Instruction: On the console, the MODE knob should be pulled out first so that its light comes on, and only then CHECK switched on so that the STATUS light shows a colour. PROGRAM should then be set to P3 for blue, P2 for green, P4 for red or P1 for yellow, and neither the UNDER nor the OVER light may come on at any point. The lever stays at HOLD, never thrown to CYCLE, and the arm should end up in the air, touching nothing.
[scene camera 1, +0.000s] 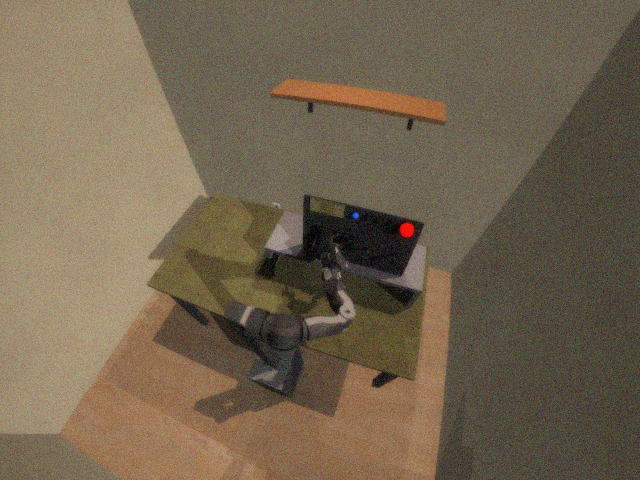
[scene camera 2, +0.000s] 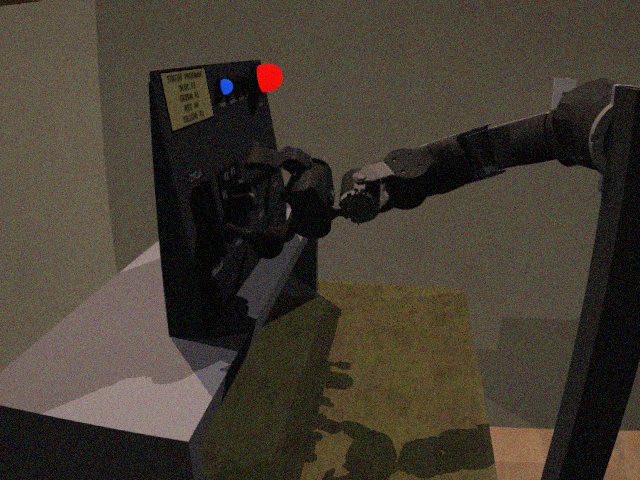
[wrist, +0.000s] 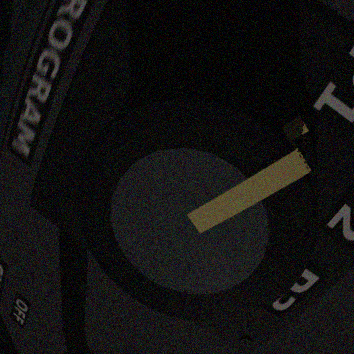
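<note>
The console (scene camera 1: 377, 248) (scene camera 2: 178, 149) stands upright, with a small blue light (scene camera 1: 355, 215) (scene camera 2: 226, 86) and a large red light (scene camera 1: 406, 229) (scene camera 2: 269, 77) lit at its top. Between them no other light shows lit. My gripper (scene camera 1: 328, 240) (scene camera 2: 240, 196) is open at the console face, around or close in front of the PROGRAM knob (wrist: 160, 240); contact cannot be told. The knob's yellow pointer (wrist: 250, 190) points between the 1 and 2 marks. The lever's black ball (scene camera 2: 268, 248) sticks out below the gripper; its setting is unreadable. The MODE knob and CHECK switch cannot be made out.
A yellow card (scene camera 1: 326, 207) (scene camera 2: 187, 99) pairs STATUS colours with programs. The console stands on a pale raised platform (scene camera 1: 416, 268) (scene camera 2: 129, 408) over the green table (scene camera 1: 382, 330) (scene camera 2: 403, 330). An orange shelf (scene camera 1: 356, 98) hangs on the wall above. An OFF label (wrist: 20, 311) shows beside the PROGRAM plate.
</note>
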